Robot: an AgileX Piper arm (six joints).
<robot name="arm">
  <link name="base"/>
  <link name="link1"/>
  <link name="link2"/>
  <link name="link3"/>
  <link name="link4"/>
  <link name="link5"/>
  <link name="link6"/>
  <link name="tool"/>
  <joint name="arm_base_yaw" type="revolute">
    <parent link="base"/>
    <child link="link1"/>
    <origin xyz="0 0 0.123" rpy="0 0 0"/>
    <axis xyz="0 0 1"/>
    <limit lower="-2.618" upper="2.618"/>
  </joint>
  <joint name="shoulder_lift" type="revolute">
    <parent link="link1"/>
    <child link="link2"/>
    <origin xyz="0 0 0" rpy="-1.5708 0 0"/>
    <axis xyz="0 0 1"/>
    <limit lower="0" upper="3.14"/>
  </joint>
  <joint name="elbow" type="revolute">
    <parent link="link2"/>
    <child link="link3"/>
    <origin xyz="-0.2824 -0.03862 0" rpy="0 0 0"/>
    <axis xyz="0 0 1"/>
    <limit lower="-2.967" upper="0"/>
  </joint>
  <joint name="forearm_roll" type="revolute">
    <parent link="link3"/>
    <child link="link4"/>
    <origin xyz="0.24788 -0.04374 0" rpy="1.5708 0 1.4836"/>
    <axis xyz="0 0 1"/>
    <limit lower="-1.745" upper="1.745"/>
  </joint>
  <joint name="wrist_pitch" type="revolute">
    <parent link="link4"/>
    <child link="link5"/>
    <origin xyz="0 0 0" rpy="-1.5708 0 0"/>
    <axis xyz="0 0 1"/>
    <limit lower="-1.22" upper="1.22"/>
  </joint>
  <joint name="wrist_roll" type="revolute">
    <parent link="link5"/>
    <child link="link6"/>
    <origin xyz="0 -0.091 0" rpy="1.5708 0 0"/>
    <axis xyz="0 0 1"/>
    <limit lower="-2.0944" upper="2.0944"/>
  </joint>
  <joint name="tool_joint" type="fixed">
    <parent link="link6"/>
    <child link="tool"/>
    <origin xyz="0 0 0" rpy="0 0 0"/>
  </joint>
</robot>
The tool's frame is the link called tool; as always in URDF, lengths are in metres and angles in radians.
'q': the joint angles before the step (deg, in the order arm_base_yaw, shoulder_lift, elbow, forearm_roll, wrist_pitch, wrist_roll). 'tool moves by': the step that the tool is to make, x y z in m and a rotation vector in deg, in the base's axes. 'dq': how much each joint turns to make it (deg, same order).
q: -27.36 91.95 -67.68 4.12 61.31 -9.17
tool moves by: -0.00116 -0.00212 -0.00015 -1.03 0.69 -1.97
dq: 0.00 0.00 0.00 -1.76 0.01 2.59
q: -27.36 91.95 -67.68 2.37 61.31 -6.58
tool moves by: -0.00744 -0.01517 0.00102 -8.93 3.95 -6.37
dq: 0.00 0.00 0.00 -12.18 0.00 10.54
